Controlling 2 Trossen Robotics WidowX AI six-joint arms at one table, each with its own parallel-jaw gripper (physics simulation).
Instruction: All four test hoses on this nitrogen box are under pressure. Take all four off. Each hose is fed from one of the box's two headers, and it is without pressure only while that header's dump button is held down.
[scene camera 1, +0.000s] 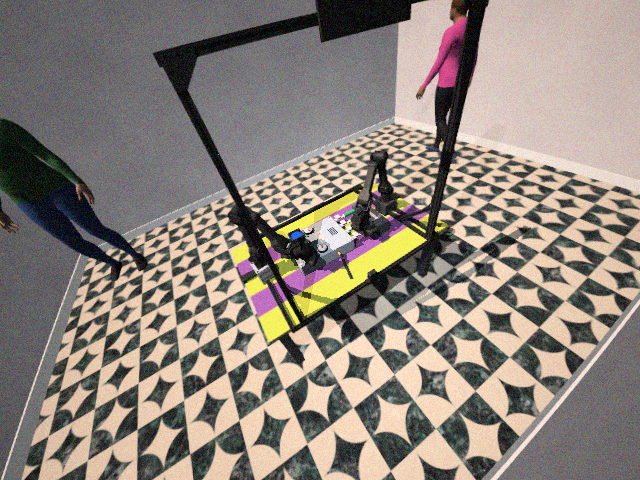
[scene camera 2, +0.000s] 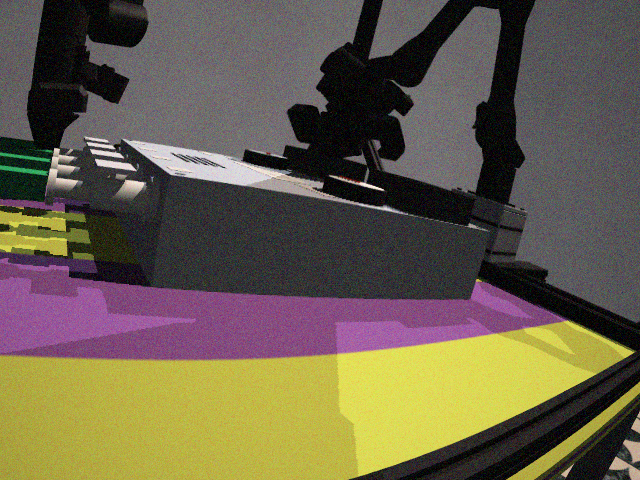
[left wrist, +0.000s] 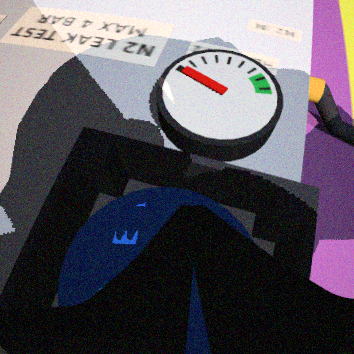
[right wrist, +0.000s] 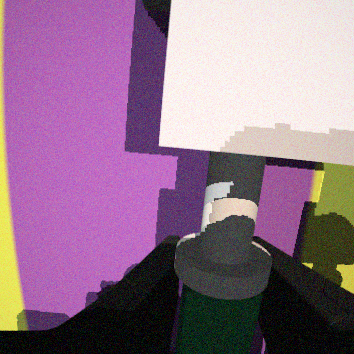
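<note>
The nitrogen box stands mid-table. My left gripper is shut and empty, its tips on the blue dump button inside its black surround. The pressure gauge beside it has its red needle at the black mark, away from the green band. My right gripper is shut on a green test hose. Its grey collar sits around a grey stem that runs under a white plate. Green hoses lie side by side at the box's fittings in scene camera 2.
A second blue dump button and a second gauge are on the box top. White plates overhang the fittings. A black pipe with a yellow-orange end is beside the box. A black frame surrounds the table.
</note>
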